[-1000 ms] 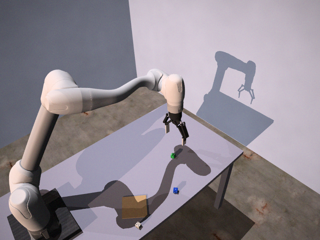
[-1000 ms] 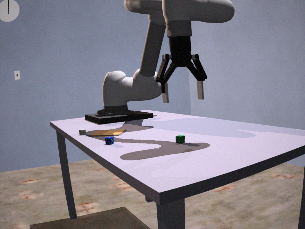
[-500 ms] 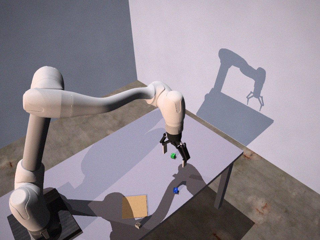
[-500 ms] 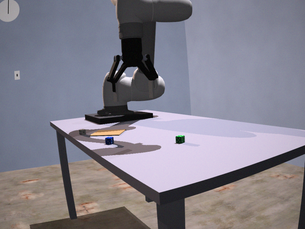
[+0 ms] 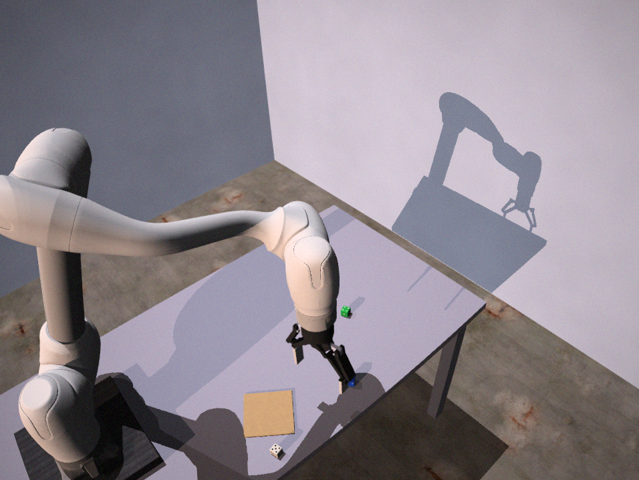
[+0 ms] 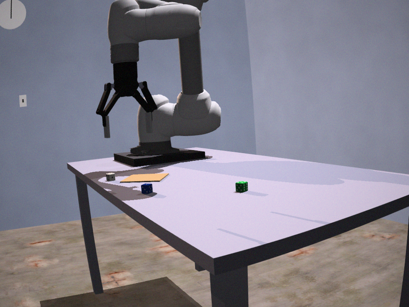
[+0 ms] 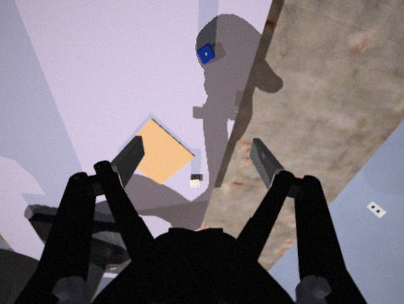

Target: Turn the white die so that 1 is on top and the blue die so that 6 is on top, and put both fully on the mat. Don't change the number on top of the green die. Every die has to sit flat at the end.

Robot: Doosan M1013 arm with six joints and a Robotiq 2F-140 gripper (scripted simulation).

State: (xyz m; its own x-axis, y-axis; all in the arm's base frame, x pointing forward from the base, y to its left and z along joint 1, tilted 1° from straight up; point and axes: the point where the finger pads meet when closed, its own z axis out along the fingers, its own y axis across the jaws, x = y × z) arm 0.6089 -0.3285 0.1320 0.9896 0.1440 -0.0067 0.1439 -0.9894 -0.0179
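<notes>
My gripper is now 190 mm past the white die, 160 mm above it and 20 mm to the left of it. From my hand the other things lie so: green die (290 mm ahead, 210 mm to the left, 160 mm below); then tan mat (170 mm below, 130 mm behind, 90 mm to the left); then blue die (160 mm below, 110 mm ahead).
</notes>
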